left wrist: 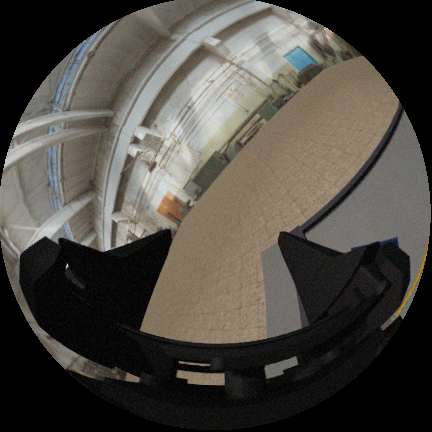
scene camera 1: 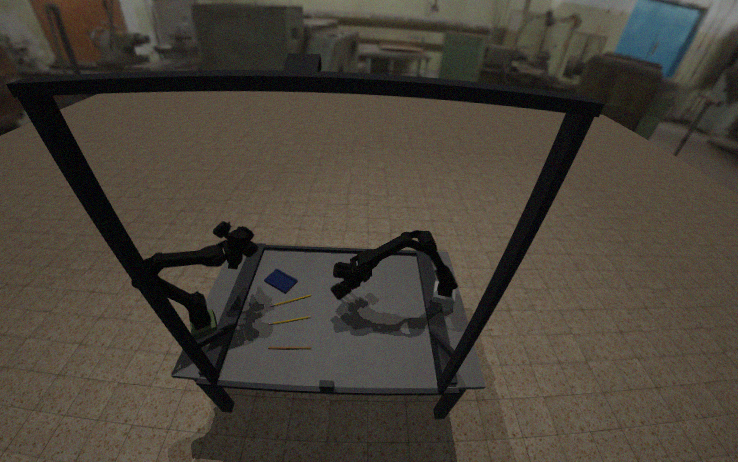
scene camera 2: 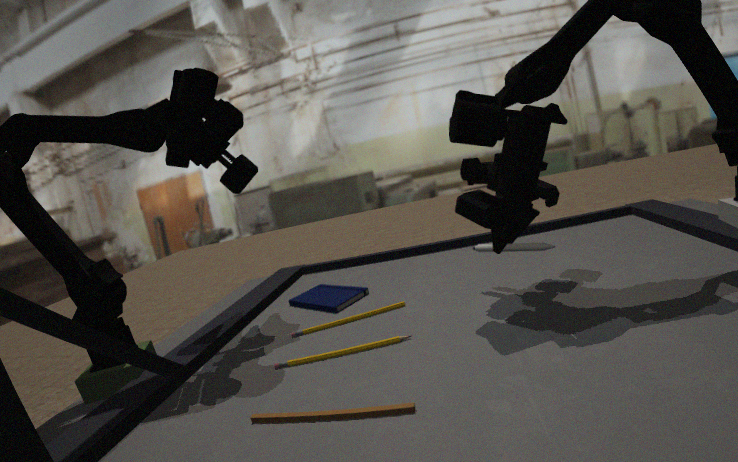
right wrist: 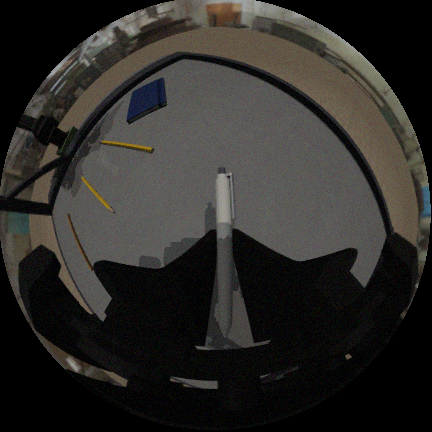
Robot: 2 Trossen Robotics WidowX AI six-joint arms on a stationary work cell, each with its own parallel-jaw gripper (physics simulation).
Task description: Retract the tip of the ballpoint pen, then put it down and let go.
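Places are measured from the left arm's base along level axes (x ahead, y left, z up), in metres.
Pixels of known places: left gripper, between the fingertips: (left wrist: 226,236) (scene camera 2: 224,155); right gripper, between the fingertips: (scene camera 1: 345,290) (scene camera 2: 499,251) (right wrist: 223,234); left arm's base, origin of its link: (scene camera 1: 202,321) (right wrist: 62,140); right arm's base, origin of its link: (scene camera 1: 444,290).
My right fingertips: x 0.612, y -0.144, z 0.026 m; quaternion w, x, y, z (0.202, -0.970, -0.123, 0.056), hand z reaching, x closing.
Ahead of a thing's pixels: the offset from my right fingertips to its top centre.
The light grey ballpoint pen @(0.019 m up, 0.007 m ahead, 0.021 m right) (scene camera 2: 528,246) (right wrist: 223,200) is held across the fingers of my right gripper (scene camera 1: 337,294) (scene camera 2: 498,247) (right wrist: 223,234), which is shut on its barrel. In scene camera 2 the pen is about level, above the far part of the table. In the right wrist view its dark button end and clip point up the picture and its tapered end points down between the fingers; whether the writing tip is out is too small to tell. My left gripper (scene camera 1: 242,257) (scene camera 2: 209,169) (left wrist: 226,236) is open and empty, raised above the table's left edge.
A blue notebook @(0.054 m down, 0.231 m back, 0.241 m left) (scene camera 1: 280,280) (scene camera 2: 328,298) (right wrist: 147,100) lies at the back left. Two yellow pencils @(0.057 m down, 0.266 m back, 0.004 m left) (scene camera 1: 290,320) (scene camera 2: 348,351) @(0.059 m down, 0.228 m back, 0.105 m left) (right wrist: 126,146) lie in front of it, and a thin orange-brown stick @(0.059 m down, 0.317 m back, 0.117 m right) (scene camera 1: 289,348) (scene camera 2: 333,414) lies nearer the front. A dark frame surrounds the table.
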